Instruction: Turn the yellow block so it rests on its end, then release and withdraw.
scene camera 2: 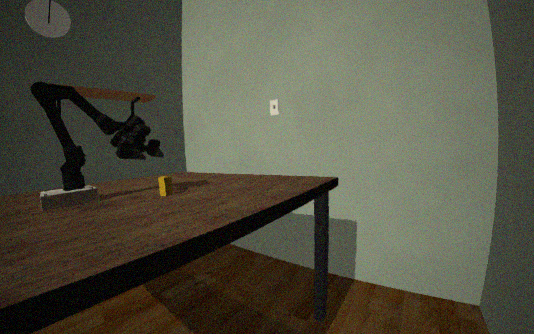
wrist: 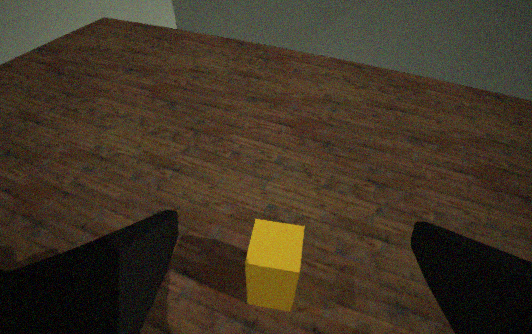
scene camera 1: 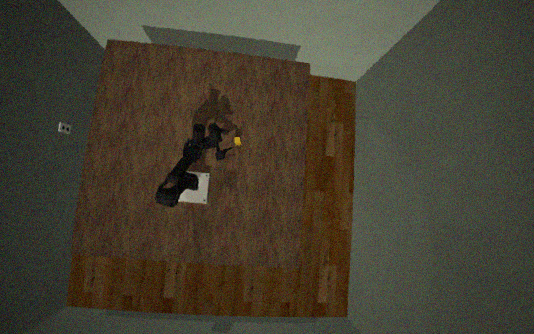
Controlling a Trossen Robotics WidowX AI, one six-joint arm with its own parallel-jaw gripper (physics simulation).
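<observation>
The yellow block (scene camera 1: 237,141) (scene camera 2: 165,186) (wrist: 275,265) stands upright on its end on the brown wooden table (scene camera 1: 265,215) (scene camera 2: 240,200) (wrist: 300,125). In scene camera 2 it is taller than wide, with its base on the table top. My gripper (scene camera 1: 231,140) (scene camera 2: 154,157) (wrist: 297,228) is open and empty. It hangs above the table, higher than the block and apart from it. In the wrist view the block shows below and between the two widely spread dark fingers, a little nearer the left one.
The arm's white base plate (scene camera 1: 202,195) (scene camera 2: 70,198) sits on the table behind the gripper. The arm's shadow falls on the table around the block. The table's far edges and the walls show in the wrist view. A wall socket (scene camera 2: 274,107) is on the pale wall.
</observation>
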